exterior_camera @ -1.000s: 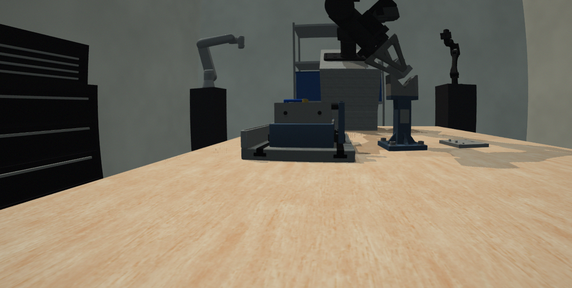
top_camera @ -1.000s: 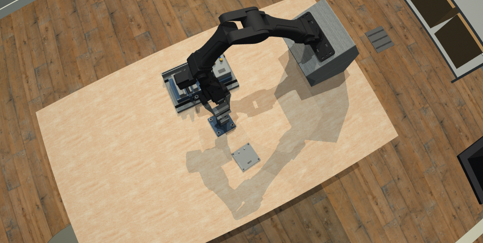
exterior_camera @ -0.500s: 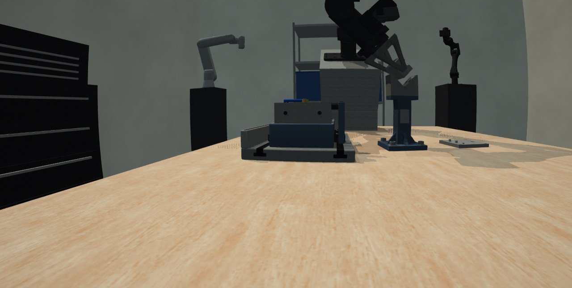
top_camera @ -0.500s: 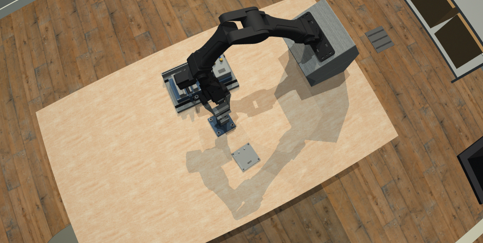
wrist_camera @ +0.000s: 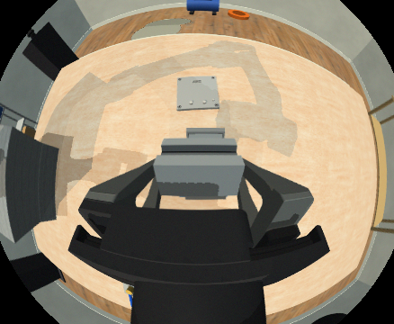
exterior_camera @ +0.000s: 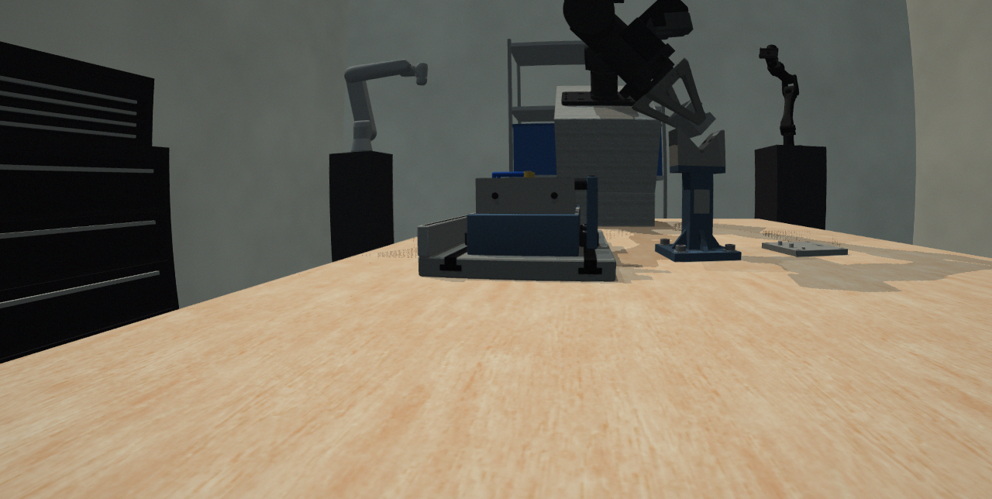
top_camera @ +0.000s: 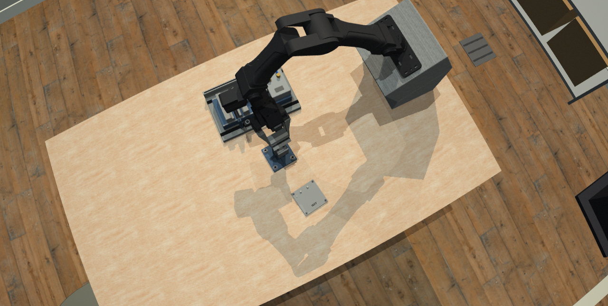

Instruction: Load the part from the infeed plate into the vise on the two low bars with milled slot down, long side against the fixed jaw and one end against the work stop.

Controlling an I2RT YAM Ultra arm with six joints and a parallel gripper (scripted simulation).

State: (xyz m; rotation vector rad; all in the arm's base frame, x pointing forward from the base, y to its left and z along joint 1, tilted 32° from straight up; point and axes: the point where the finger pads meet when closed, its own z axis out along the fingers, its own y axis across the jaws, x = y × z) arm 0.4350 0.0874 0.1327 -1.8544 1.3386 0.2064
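Now: the part 10 mm to the left of my hand and 10 mm above it. From my hand the other things lie so: work stop rod (160 mm to the right, 90 mm below, 80 mm ahead); air cylinder (200 mm to the right, 100 mm below, 80 mm behind); vise (200 mm to the right, 140 mm below, 10 mm ahead).
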